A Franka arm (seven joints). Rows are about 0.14 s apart.
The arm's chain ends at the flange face. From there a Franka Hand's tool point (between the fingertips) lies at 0.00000 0.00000 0.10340 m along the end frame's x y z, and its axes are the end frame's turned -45 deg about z.
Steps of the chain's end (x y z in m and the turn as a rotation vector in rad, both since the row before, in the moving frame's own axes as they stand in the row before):
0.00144, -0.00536, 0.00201, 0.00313, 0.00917, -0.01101
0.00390, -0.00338, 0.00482, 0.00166, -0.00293, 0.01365
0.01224, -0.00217, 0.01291, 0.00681, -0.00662, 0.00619
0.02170, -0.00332, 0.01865, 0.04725, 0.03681, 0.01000
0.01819, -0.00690, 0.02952, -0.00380, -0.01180, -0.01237
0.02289, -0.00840, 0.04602, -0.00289, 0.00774, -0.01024
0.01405, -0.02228, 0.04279, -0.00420, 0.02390, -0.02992
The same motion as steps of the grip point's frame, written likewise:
0.00571, -0.00234, 0.00201, -0.00427, 0.00870, -0.01101
0.00506, 0.00003, 0.00482, 0.00325, -0.00090, 0.01365
0.01021, 0.00614, 0.01291, 0.00950, 0.00013, 0.00619
0.02384, 0.01226, 0.01846, 0.00738, 0.05944, 0.01000
0.01660, 0.00741, 0.02951, 0.00566, -0.01103, -0.01237
0.02248, 0.01102, 0.04602, -0.00752, 0.00343, -0.01024
0.02716, -0.00379, 0.04276, -0.01987, 0.01393, -0.02992

